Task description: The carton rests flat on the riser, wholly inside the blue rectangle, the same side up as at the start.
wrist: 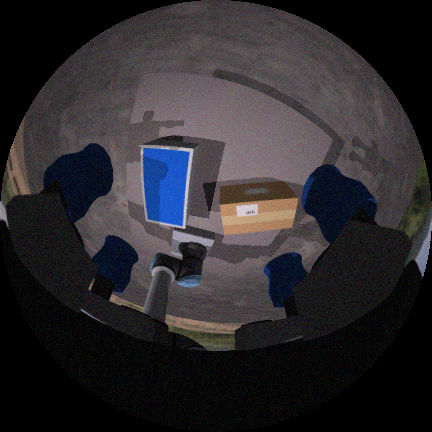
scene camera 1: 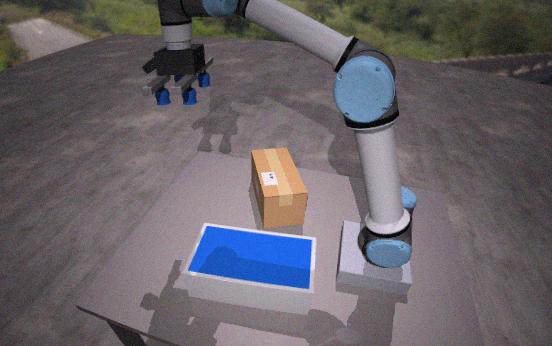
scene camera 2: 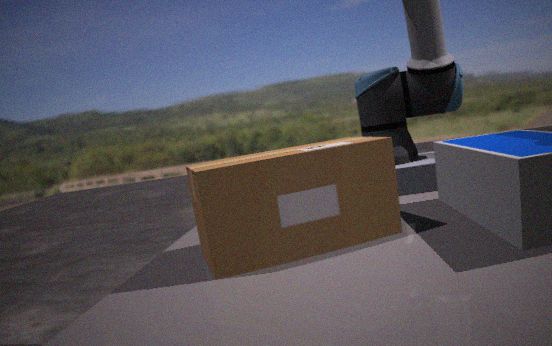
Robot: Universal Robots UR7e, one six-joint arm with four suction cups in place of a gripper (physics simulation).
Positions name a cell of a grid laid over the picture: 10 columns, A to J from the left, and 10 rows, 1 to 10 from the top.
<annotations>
A brown carton shows in the wrist view (F5), in scene camera 1 (F6) and in scene camera 2 (E7). A white riser with blue rectangle shows in the wrist view (D4), in scene camera 1 (E8) and in scene camera 2 (I6).
</annotations>
